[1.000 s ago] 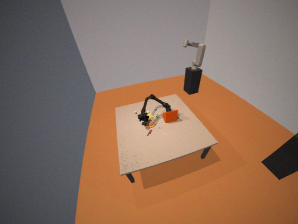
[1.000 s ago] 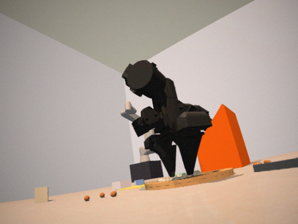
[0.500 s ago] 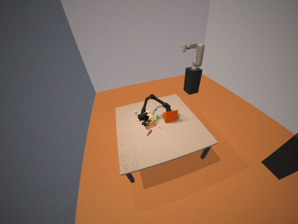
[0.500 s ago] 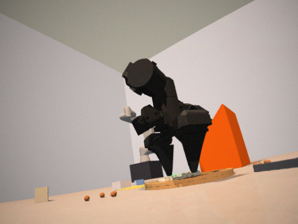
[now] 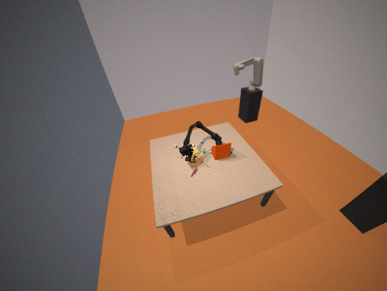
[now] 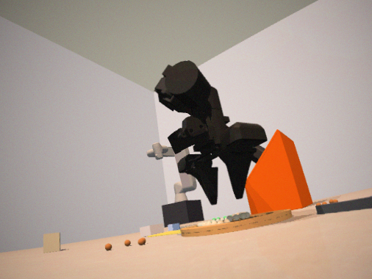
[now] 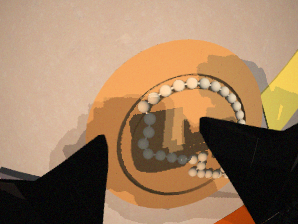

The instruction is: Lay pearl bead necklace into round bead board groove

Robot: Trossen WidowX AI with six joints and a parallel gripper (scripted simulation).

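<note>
My gripper tip is now 5 cm past the round wooden bead board, 3 cm above it and 1 cm to the left of it. Round my gripper tip: tan cube: 34 cm to the right, 11 cm ahead, 3 cm below; yellow flat piece: 18 cm to the right, 11 cm behind, 4 cm below; red-handled tool: 17 cm to the left, 4 cm below.
</note>
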